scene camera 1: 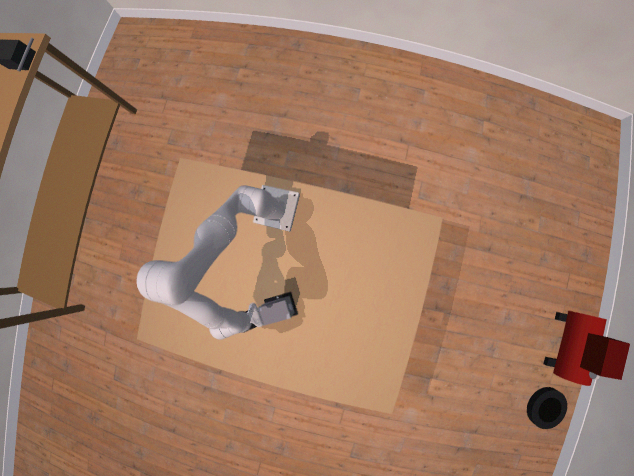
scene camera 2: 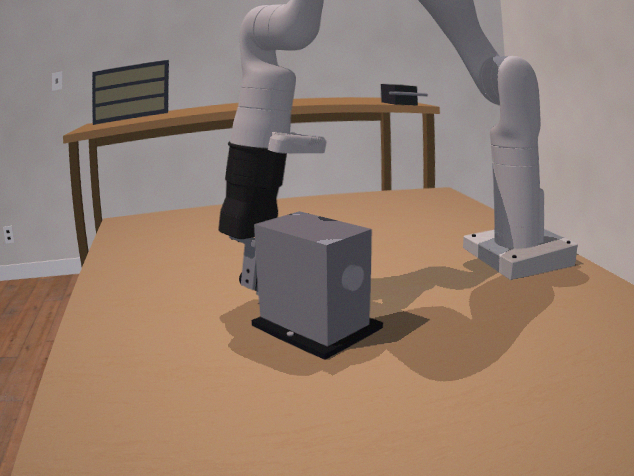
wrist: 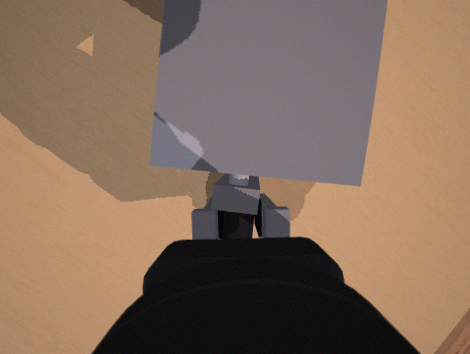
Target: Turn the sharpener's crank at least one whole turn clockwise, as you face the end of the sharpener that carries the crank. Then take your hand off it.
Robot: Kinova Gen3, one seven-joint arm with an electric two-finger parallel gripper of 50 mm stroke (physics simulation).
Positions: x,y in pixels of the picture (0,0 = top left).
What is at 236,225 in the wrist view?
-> A black crank handle.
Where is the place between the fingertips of the gripper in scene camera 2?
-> At 256,285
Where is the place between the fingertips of the gripper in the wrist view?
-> At 238,209
